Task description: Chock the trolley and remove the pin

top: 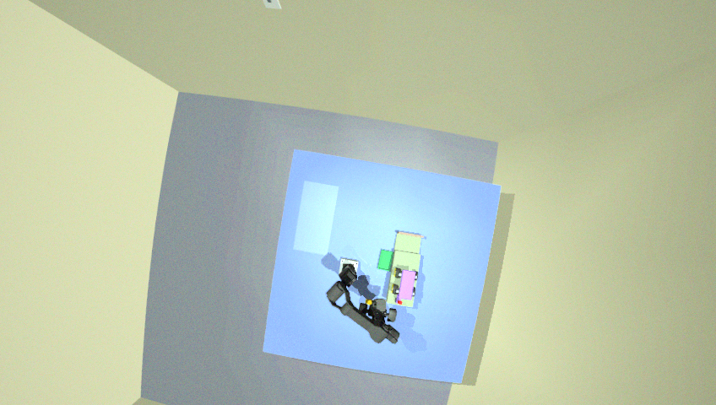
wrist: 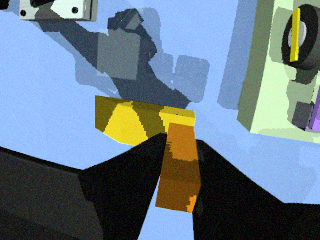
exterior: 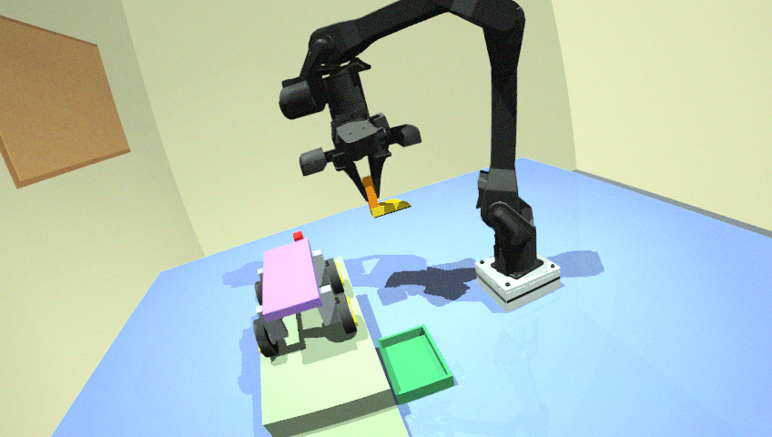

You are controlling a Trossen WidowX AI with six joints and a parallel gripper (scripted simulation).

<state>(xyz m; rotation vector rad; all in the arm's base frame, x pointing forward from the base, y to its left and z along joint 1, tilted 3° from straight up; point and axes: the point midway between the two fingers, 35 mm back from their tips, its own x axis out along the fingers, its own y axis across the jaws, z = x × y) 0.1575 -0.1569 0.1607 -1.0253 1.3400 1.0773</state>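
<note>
My gripper tip is now 13 cm short of the red-headed stop pin, 5 cm above it and 1 cm to the left of it. From my gripper tip the other things lie so: trolley (17 cm ahead, 9 cm to the left, 6 cm below); yellow chock (2 cm behind, 1 cm below); pale green ramp (17 cm ahead, 13 cm below, 9 cm to the left).
</note>
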